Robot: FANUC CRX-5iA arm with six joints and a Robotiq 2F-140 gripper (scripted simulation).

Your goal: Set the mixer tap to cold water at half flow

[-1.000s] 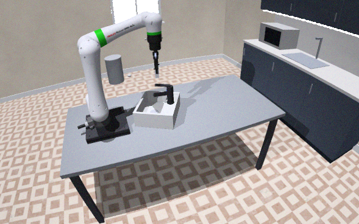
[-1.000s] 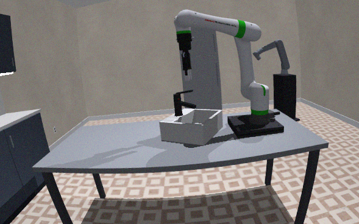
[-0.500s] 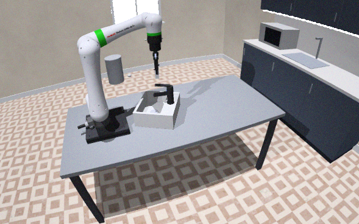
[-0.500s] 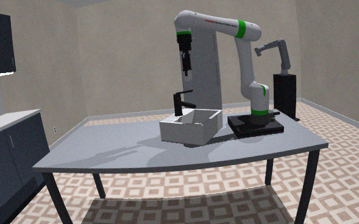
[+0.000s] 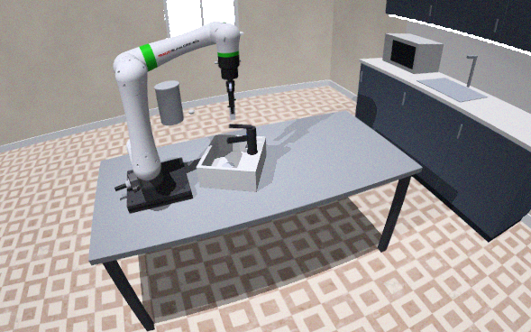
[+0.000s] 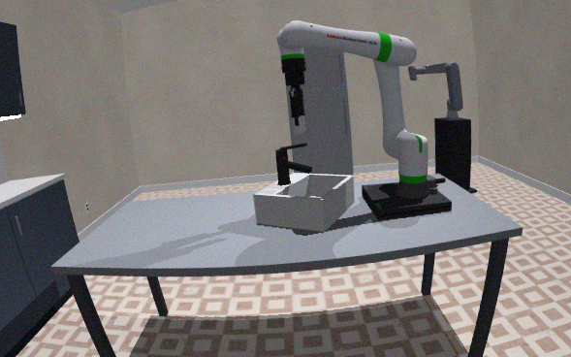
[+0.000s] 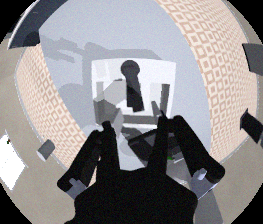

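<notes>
The lever lies 3 cm ahead of my hand, 1 cm to the right of it and 8 cm below it. Round my hand: white basin (1 cm behind, 4 cm to the left, 32 cm below).
</notes>
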